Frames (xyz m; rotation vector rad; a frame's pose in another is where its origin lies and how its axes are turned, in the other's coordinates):
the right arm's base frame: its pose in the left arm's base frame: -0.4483 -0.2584 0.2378 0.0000 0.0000 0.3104
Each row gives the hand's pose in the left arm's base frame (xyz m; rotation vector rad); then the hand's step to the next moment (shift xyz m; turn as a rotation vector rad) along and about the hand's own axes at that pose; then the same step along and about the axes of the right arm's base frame.
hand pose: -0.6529 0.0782 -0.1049 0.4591 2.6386 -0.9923
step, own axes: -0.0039 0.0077 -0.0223 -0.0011 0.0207 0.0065
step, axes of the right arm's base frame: 0.0091 0.0179 0.0131 0.0127 0.0066 -0.0164
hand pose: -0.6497 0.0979 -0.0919 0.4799 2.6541 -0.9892
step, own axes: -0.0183 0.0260 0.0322 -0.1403 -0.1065 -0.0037
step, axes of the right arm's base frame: 0.0276 -0.0161 -0.0321 0.0495 -0.1241 0.1148
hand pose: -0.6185 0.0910 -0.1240 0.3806 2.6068 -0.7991
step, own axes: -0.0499 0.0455 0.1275 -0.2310 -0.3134 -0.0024
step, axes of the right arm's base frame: 0.0784 -0.0722 -0.0972 0.0005 -0.2968 0.2520
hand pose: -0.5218 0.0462 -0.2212 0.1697 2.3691 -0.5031
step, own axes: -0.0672 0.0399 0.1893 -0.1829 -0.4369 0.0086
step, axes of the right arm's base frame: 0.1564 -0.0903 -0.0965 -0.0935 -0.3909 0.2508
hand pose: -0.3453 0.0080 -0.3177 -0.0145 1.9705 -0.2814
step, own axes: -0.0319 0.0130 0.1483 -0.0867 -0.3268 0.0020
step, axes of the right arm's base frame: 0.1383 -0.0561 -0.0301 -0.0951 -0.2907 0.1440
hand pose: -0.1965 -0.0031 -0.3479 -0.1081 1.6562 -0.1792
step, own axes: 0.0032 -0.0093 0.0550 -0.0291 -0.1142 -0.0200
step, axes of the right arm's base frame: 0.0477 -0.0285 -0.0062 -0.0527 -0.0944 0.0509
